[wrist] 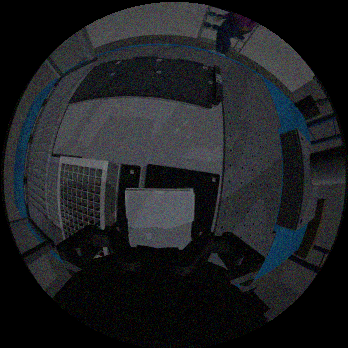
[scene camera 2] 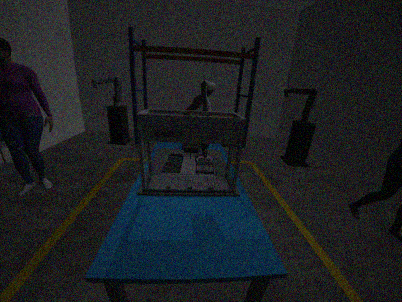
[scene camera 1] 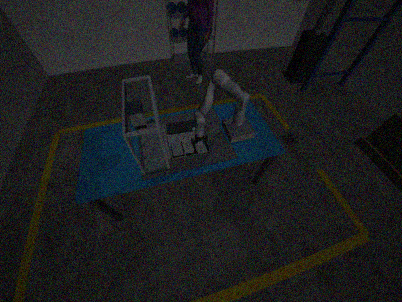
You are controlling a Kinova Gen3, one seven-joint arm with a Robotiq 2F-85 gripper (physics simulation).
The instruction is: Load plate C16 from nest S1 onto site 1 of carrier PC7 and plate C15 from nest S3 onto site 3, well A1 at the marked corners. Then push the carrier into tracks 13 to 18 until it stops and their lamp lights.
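Frame: origin at the arm's base, x back, y up, z left, level; metres.
Seen in the pictures: gripper, fingertip midpoint: [wrist: 159, 227] [scene camera 1: 199, 145]; arm's base, origin of the base link: [wrist: 312, 168] [scene camera 1: 237, 122].
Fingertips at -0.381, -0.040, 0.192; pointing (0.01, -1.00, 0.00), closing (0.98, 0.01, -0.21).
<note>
Offsets run from my fingertips to a thing's top centre, as dx, dy, dz. "pt": to the spot under its first point. Level surfaces: height alone.
A pale plate {+0.004, +0.008, +0.014} [wrist: 160, 207] [scene camera 1: 201, 147] lies under my wrist, over a black nest {+0.023, -0.006, -0.010} [wrist: 207, 187]. My gripper [wrist: 159, 227] [scene camera 1: 200, 140] is around this plate, a finger at each side, and appears shut on it; the contact is dim and partly hidden. Its label is not legible, so I cannot tell whether it is C16 or C15. Left of it in the wrist view is a white-framed plate with a grid of wells {pt -0.094, +0.031, -0.014} [wrist: 82, 197]. A long dark tray {-0.126, +0.008, -0.245} [wrist: 145, 82] [scene camera 1: 181, 126], seemingly the carrier, lies behind with small pale marks. No lit lamp is discernible.
A white-framed enclosure [scene camera 1: 156, 115] [scene camera 2: 190, 127] stands on the blue table {dy -0.035} [scene camera 1: 100, 172] [scene camera 2: 190, 250], beside the plates. A perforated grey board {dy -0.022} [wrist: 250, 165] lies right of the plates in the wrist view. A person [scene camera 1: 200, 22] [scene camera 2: 22, 95] stands beyond the yellow floor line.
</note>
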